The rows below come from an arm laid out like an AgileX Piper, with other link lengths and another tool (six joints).
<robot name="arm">
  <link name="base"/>
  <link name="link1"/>
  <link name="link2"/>
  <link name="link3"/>
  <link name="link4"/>
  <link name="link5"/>
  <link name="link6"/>
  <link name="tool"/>
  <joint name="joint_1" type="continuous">
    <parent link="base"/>
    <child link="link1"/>
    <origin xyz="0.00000 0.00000 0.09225" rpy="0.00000 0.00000 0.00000"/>
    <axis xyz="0 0 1"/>
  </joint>
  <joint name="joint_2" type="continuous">
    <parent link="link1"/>
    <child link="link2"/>
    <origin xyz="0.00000 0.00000 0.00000" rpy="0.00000 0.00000 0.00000"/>
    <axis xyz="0 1 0"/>
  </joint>
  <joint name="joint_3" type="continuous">
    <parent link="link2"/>
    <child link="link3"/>
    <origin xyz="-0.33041 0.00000 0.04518" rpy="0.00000 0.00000 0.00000"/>
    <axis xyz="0 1 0"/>
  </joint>
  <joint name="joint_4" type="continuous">
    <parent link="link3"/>
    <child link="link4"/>
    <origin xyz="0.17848 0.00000 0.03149" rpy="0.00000 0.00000 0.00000"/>
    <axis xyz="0.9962 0 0.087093"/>
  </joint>
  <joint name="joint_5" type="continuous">
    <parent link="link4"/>
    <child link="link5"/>
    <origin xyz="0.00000 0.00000 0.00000" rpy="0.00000 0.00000 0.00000"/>
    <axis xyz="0 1 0"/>
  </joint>
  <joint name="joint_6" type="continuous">
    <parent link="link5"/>
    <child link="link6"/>
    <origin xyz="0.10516 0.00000 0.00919" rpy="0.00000 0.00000 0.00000"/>
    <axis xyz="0.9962 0 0.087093"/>
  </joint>
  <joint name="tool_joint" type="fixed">
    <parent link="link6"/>
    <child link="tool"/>
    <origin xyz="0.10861 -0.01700 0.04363" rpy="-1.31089 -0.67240 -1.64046"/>
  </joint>
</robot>
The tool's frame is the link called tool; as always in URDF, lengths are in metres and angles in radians. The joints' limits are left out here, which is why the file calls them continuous.
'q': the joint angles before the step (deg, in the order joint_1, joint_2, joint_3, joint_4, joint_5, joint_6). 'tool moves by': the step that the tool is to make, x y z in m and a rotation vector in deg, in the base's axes. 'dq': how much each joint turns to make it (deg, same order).
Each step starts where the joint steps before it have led.
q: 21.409, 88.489, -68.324, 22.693, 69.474, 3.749
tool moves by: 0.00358, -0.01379, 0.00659, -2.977, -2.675, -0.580
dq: 0.000, -1.463, -0.965, -4.139, 0.441, 1.848
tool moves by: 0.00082, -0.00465, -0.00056, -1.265, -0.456, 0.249
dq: 0.001, -0.116, 0.001, -1.401, 0.129, 0.104
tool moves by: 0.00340, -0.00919, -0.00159, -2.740, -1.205, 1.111
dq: -0.001, 0.000, 0.002, -2.999, -0.003, -0.477
